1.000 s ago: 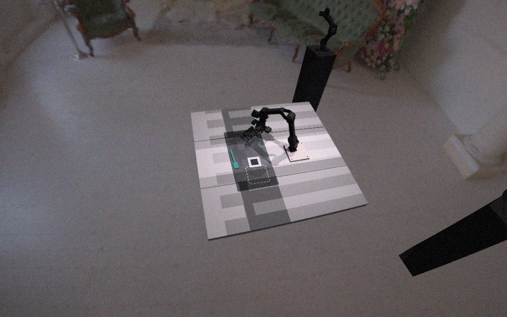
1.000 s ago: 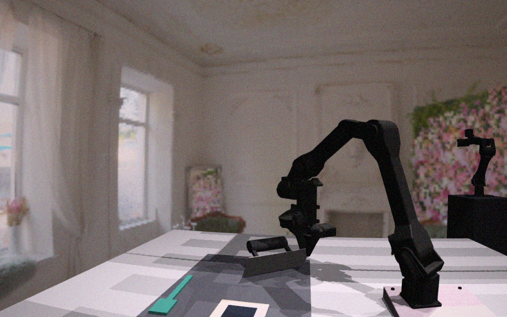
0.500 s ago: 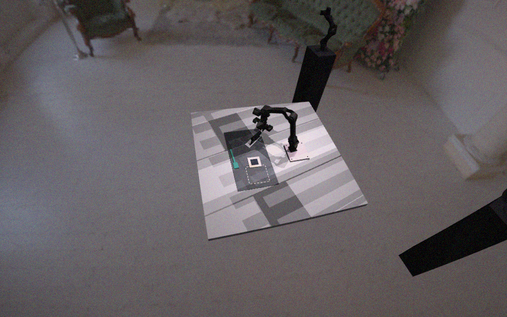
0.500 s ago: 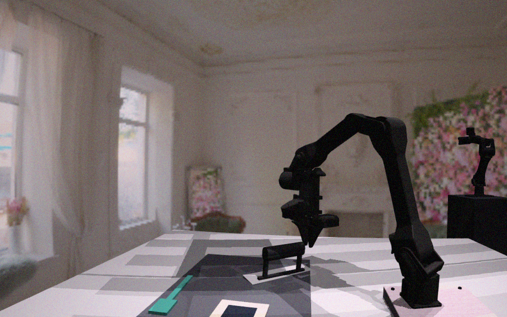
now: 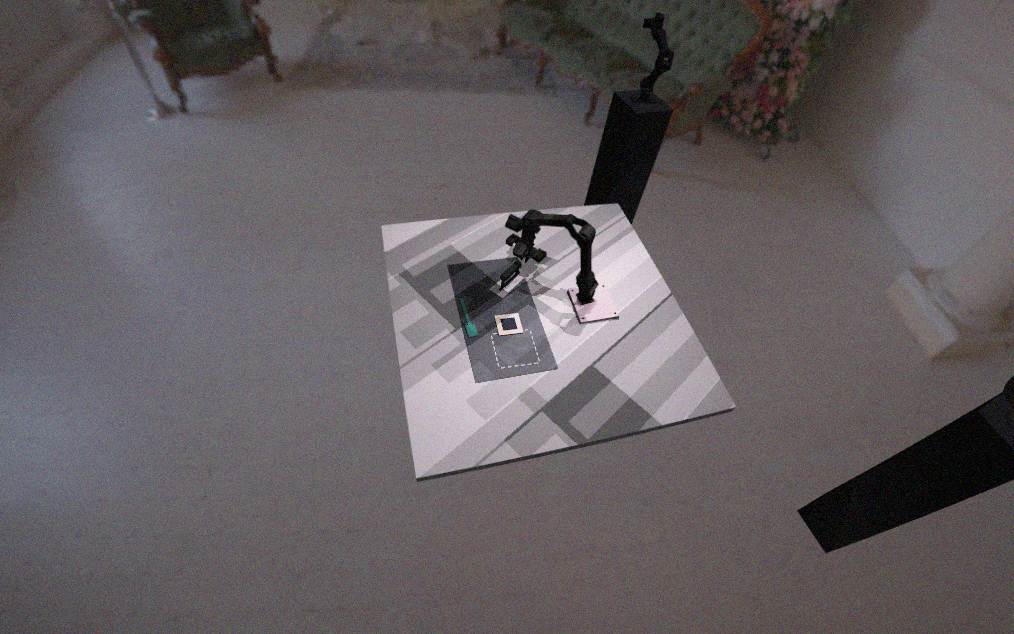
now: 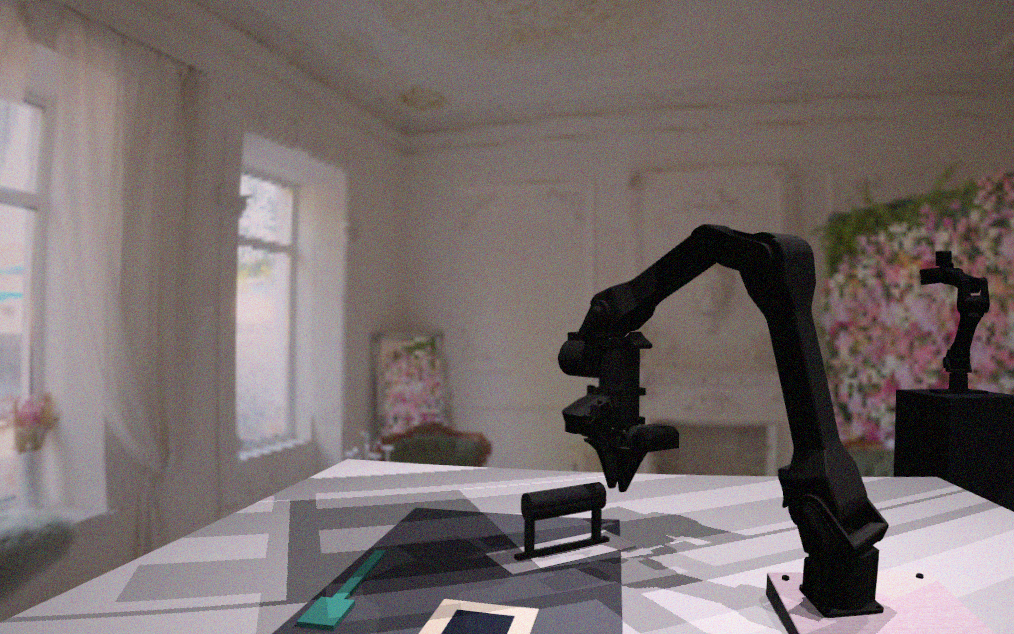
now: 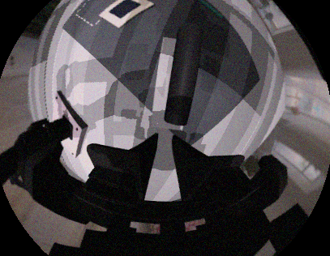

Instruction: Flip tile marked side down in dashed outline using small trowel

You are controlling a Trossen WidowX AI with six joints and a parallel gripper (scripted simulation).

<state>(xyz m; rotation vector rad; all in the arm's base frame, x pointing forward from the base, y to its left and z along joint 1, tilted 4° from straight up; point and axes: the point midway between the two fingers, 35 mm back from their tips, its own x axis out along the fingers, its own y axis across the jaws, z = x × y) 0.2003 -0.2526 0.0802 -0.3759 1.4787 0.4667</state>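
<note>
Now: gripper tip 6 cm short of the trowel, 4 cm above it and 2 cm to the right of it. From my gripper tip the other things lie so: teal flat tool: 33 cm ahead, 19 cm to the left, 7 cm below; tile: 26 cm to the left, 18 cm ahead, 7 cm below; dark mat: 19 cm to the left, 19 cm ahead, 10 cm below.
</note>
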